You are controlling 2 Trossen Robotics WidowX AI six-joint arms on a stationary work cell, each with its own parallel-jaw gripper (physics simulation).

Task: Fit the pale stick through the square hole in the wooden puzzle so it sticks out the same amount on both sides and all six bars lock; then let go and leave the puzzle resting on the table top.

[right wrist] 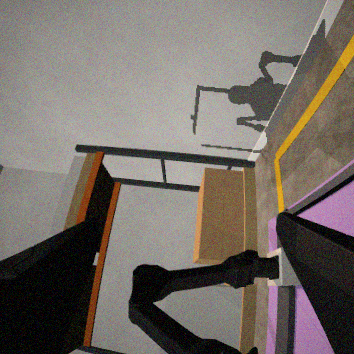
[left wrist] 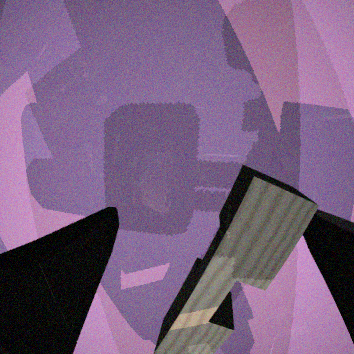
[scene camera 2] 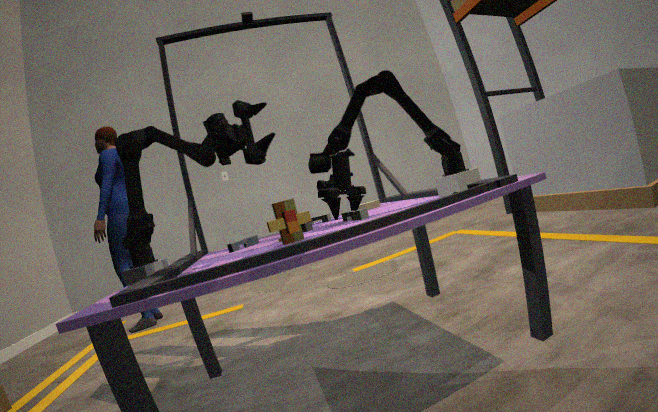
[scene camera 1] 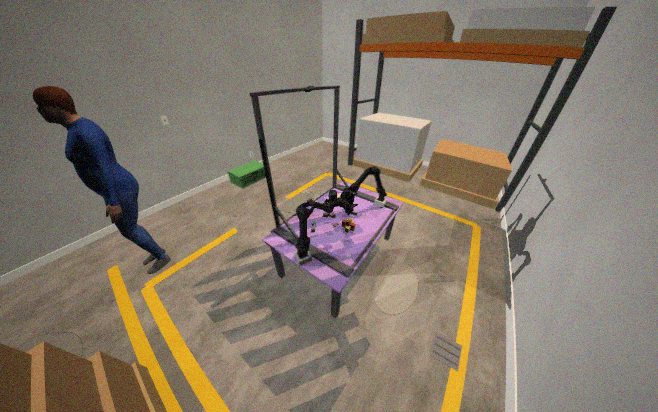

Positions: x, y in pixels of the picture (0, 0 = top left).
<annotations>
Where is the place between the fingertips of my right gripper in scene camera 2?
At 269, 117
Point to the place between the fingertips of my left gripper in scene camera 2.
345, 218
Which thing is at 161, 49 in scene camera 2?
A black gantry frame.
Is my left gripper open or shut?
Open.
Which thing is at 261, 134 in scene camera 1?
A black gantry frame.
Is my right gripper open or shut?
Open.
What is my right gripper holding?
Nothing.
</annotations>
